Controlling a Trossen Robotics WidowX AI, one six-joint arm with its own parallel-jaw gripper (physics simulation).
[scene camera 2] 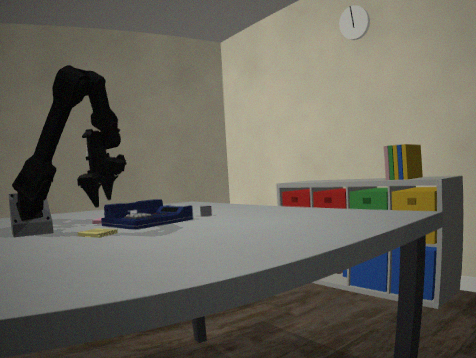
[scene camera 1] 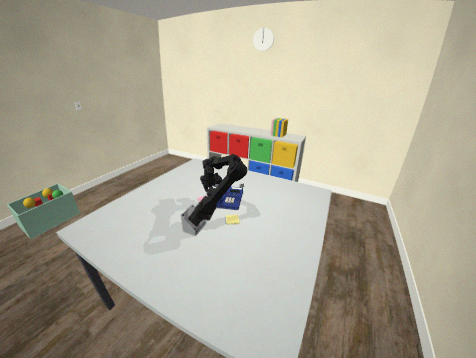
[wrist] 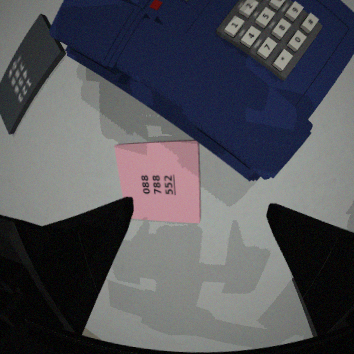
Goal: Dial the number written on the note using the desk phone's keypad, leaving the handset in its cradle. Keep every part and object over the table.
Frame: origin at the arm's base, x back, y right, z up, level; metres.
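Seen in the pictures: gripper, fingertip midpoint: (scene camera 2: 103,203) (wrist: 201,207); arm's base, origin of the base link: (scene camera 2: 29,210) (scene camera 1: 194,218).
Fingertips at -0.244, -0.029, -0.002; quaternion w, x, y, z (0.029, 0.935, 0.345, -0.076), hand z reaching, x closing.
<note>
Pixels of each thing's top centre, then the offset from my fingertips to it, as dx, dy, dz. Level surfaces: height alone.
- blue desk phone, middle of its top: (scene camera 2: 145,208) (scene camera 1: 228,194) -0.094, +0.100, -0.020
- long raised blue part, middle of its top: (wrist: 155,53) (scene camera 2: 134,202) -0.084, +0.048, -0.002
- pink note, middle of its top: (wrist: 156,184) (scene camera 2: 108,218) -0.030, -0.038, -0.051
- yellow pad, middle of its top: (scene camera 2: 97,230) (scene camera 1: 232,218) +0.108, +0.196, -0.052
- dark slab with white marks, middle of its top: (wrist: 18,77) -0.273, -0.075, -0.053
- small grey block, middle of its top: (scene camera 2: 205,205) -0.288, +0.139, -0.030
- table, its level: dz -0.062
The blue desk phone (scene camera 1: 238,201) (scene camera 2: 150,220) (wrist: 190,75) lies on the table. Its keypad (wrist: 275,36) has white keys; the 1, 4, 7 and * keys face the near side in the wrist view. A long raised blue part (scene camera 2: 124,205), which looks like the handset, lies along the phone's side. A pink note (scene camera 2: 97,221) (wrist: 160,167) lies flat beside the phone and reads 088 788 552, with 552 underlined. My gripper (scene camera 2: 102,202) (wrist: 201,207) is open and empty, pointing down above the table near the note and phone. The note shows partly behind the left fingertip in the wrist view.
A yellow pad (scene camera 1: 232,220) (scene camera 2: 97,233) lies near the phone. A dark slab with white marks (wrist: 37,67) stands off the phone's far end. A small grey block (scene camera 2: 205,211) shows behind the phone. A cube shelf (scene camera 1: 303,150) stands behind the table (scene camera 1: 260,280).
</note>
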